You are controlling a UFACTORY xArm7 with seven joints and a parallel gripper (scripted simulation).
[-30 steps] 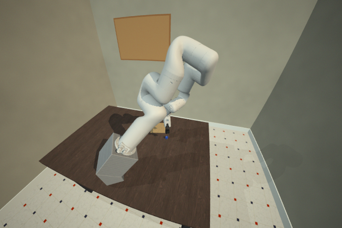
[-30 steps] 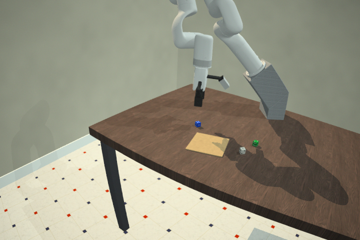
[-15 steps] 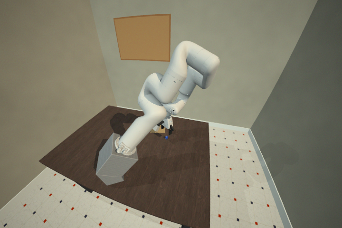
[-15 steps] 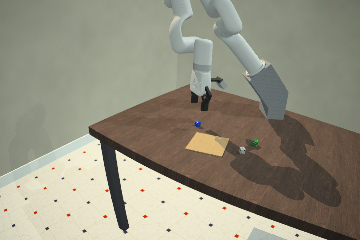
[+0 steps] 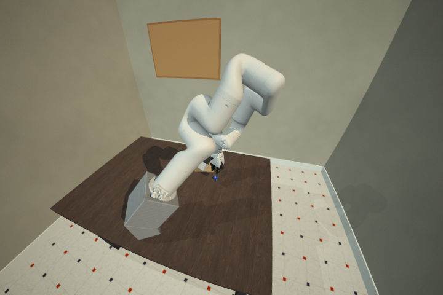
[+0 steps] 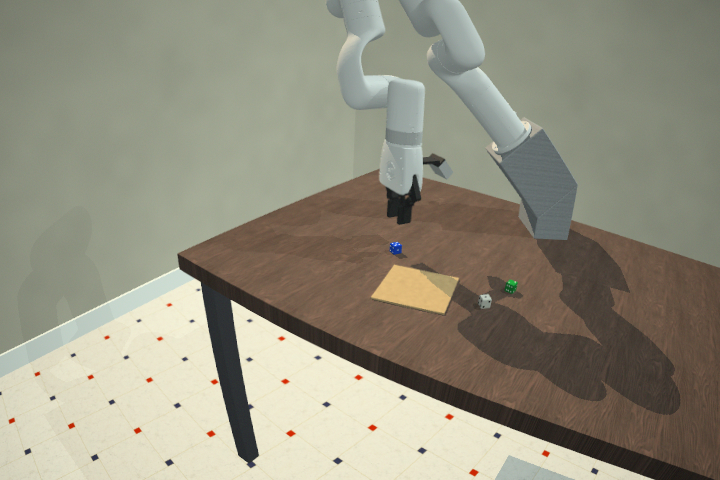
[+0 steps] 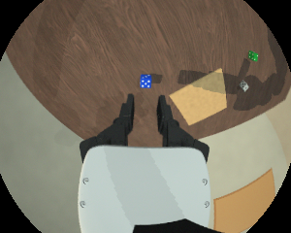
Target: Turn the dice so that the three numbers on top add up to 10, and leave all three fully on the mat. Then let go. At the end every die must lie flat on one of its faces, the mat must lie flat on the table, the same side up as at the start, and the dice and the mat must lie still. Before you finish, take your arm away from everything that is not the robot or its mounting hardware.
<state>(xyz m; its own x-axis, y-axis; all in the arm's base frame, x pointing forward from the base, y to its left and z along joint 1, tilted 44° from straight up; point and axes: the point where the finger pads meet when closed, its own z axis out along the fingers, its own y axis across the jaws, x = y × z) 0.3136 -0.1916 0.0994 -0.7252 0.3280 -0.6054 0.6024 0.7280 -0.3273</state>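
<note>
Right now my hand is 90 mm above the blue die. The rest, counted from my hand: green die (270 mm to the left, 90 mm below, 60 mm ahead); then tan mat (130 mm ahead, 90 mm to the left, 90 mm below); then white die (230 mm to the left, 140 mm ahead, 90 mm below).
</note>
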